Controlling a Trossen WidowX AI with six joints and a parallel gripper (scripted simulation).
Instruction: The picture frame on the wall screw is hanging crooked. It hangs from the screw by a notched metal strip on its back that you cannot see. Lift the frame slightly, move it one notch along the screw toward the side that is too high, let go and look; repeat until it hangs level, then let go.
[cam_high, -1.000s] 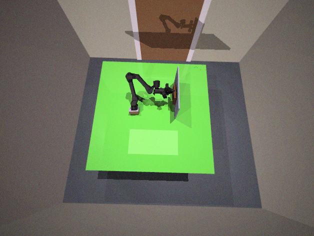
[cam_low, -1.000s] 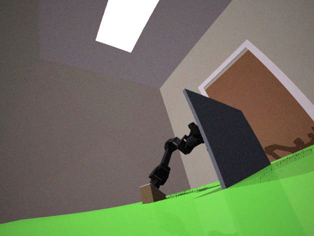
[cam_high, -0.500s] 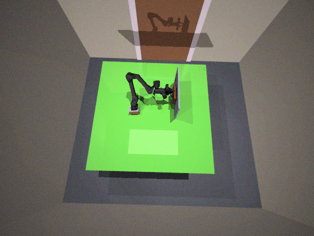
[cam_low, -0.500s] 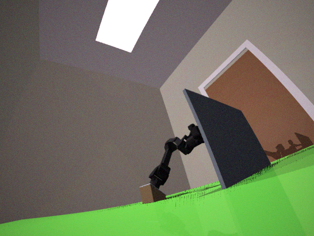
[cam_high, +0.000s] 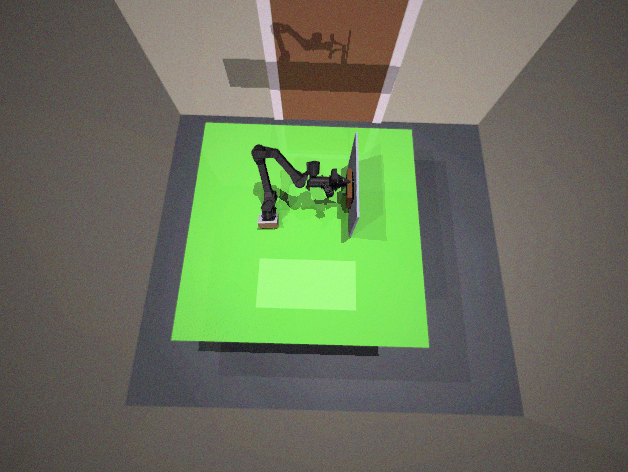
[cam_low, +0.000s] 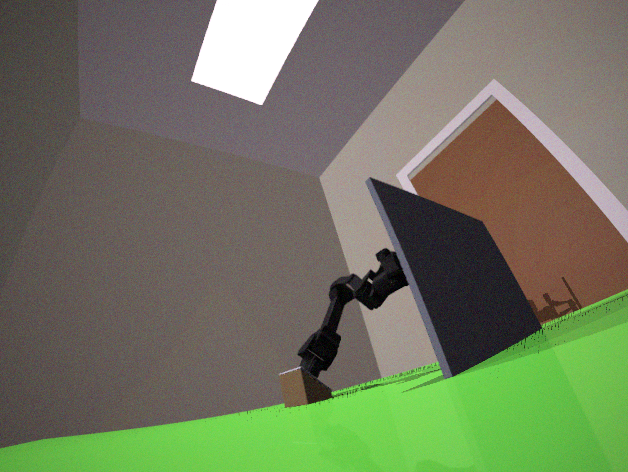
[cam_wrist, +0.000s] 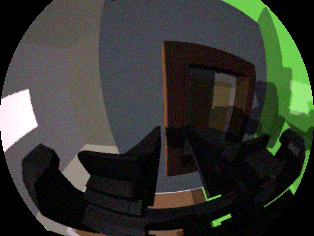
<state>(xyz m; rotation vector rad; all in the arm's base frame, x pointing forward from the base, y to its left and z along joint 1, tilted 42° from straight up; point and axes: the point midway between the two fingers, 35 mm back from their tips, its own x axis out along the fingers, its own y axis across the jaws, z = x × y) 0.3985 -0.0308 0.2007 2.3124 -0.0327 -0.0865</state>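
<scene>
Now: the brown picture frame 10 mm ahead of my gripper tip and 60 mm below it. From my gripper tip the other things lie so: grey wall panel (20 mm ahead, 10 mm to the left, 70 mm below).
</scene>
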